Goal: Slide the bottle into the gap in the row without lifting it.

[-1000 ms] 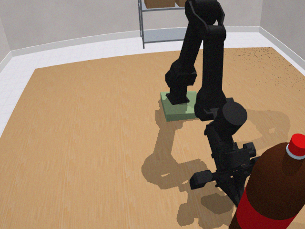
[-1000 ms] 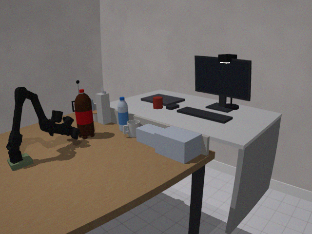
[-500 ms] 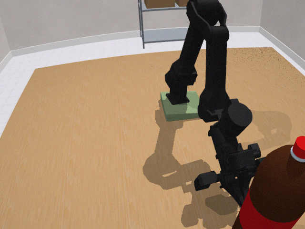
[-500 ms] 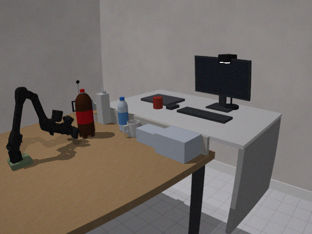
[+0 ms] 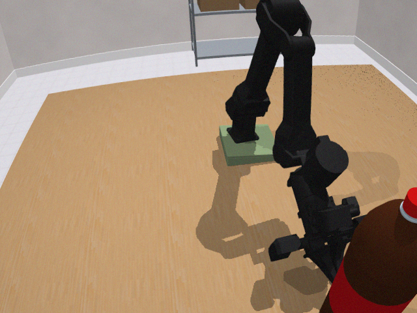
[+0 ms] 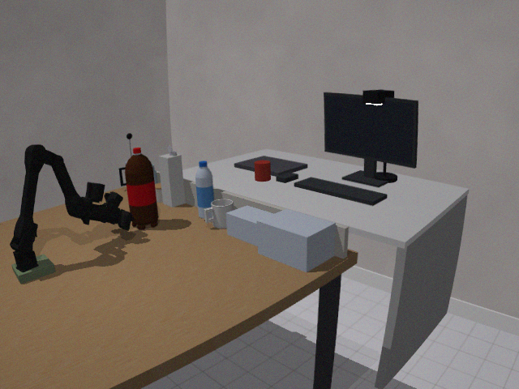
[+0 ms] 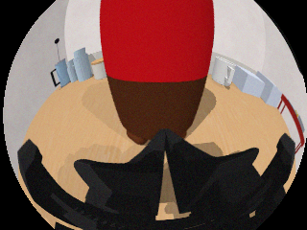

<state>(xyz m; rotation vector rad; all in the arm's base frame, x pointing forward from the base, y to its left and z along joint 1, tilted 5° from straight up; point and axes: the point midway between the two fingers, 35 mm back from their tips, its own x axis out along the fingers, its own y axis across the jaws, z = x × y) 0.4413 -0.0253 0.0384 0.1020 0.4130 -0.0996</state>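
My hand is 8 cm short of the cola bottle and 9 cm below it. The rest, counted from my hand: water bottle (29 cm ahead, 15 cm to the right, 5 cm above); jar (37 cm ahead, 27 cm to the left, 1 cm above); grey box (15 cm ahead, 62 cm to the right).
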